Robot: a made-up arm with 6 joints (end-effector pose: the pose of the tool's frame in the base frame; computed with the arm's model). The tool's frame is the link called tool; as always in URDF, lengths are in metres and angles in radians.
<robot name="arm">
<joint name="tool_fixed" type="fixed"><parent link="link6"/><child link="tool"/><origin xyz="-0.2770 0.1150 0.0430"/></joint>
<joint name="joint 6" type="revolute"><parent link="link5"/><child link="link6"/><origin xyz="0.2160 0.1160 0.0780"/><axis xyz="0 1 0"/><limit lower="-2.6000" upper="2.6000"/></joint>
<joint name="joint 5" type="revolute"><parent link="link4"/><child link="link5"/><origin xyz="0.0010 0.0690 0.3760"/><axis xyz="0 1 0"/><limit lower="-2.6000" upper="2.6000"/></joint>
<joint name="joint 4" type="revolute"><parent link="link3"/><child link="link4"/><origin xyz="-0.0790 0.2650 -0.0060"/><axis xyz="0 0 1"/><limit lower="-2.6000" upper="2.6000"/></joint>
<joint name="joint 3" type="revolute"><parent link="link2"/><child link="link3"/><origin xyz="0.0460 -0.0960 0.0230"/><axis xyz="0 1 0"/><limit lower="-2.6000" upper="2.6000"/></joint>
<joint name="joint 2" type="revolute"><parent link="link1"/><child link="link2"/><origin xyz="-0.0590 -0.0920 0.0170"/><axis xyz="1 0 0"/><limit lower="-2.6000" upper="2.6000"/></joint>
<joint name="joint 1" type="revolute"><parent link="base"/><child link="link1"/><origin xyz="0.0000 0.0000 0.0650"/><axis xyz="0 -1 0"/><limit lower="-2.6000" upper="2.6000"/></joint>
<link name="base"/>
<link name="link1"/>
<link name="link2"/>
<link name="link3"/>
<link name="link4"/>
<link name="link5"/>
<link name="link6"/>
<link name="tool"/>
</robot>
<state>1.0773 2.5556 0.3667 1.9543 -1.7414 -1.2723</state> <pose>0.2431 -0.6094 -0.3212 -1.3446 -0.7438 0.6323</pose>
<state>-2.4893 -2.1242 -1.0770 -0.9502 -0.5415 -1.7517</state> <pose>-0.0903 0.2527 0.3935 1.2492 -1.1590 0.5161</pose>
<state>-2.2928 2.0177 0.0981 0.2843 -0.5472 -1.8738</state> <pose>0.1624 -0.6361 -0.3012 -1.2317 -0.3054 -1.6256</pose>
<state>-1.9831 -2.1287 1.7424 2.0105 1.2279 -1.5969</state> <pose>-0.1368 0.1950 -0.0593 -0.2578 3.0885 -0.1464</pose>
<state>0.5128 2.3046 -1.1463 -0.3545 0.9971 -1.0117</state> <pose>-0.4072 -0.4725 0.2077 2.5047 -0.3973 -0.9275</pose>
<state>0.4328 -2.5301 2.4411 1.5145 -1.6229 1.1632</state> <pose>0.4735 -0.0112 0.4998 -0.1099 0.1928 -1.2389</pose>
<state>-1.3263 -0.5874 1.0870 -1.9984 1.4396 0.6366</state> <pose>0.3255 -0.1916 -0.2317 0.6802 -0.9070 2.7136</pose>
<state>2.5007 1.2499 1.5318 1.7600 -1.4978 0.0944</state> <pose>-0.3017 -0.4643 0.1596 0.7162 -0.2122 3.0339</pose>
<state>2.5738 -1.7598 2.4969 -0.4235 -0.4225 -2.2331</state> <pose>0.1858 -0.6433 0.1416 -1.0885 -1.3412 -2.0362</pose>
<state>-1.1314 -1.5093 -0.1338 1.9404 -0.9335 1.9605</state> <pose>-0.1593 0.7267 0.5068 1.0455 -1.5474 -1.7201</pose>
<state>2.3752 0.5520 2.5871 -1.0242 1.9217 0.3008</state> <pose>0.2305 0.2526 0.1934 0.4615 2.0378 -0.8921</pose>
